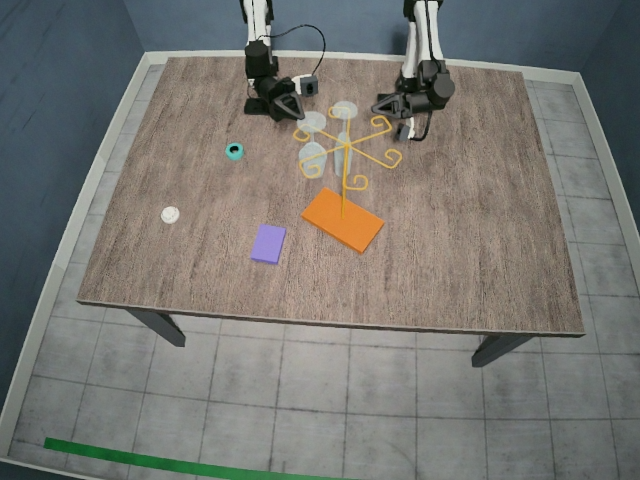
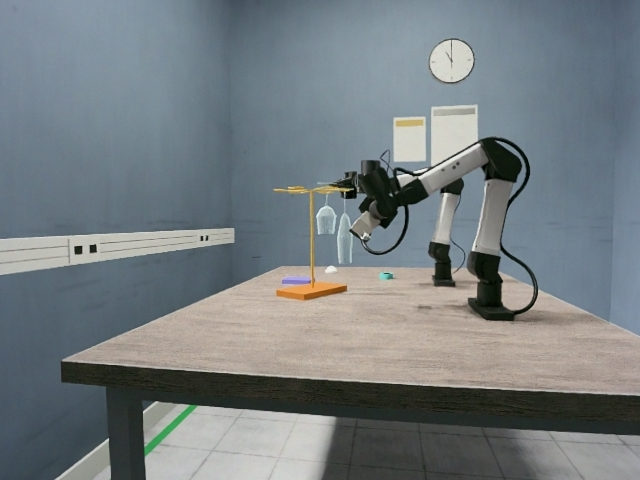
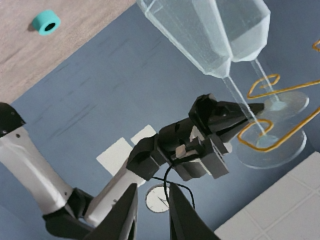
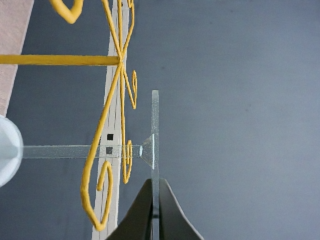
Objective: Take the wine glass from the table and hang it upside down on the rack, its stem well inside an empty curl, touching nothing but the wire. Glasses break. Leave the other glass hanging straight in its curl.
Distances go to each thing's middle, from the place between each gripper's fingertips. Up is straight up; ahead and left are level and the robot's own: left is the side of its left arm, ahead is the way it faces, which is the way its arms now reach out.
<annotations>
My left gripper [image 2: 371,212] is now 20 cm short of the yellow wire rack [image 1: 356,228], 9 cm to the left of it and 9 cm above it.
The yellow wire rack is 20 cm below my right hand [image 1: 303,119], 10 cm to the left of it and 6 cm ahead of it.
</annotations>
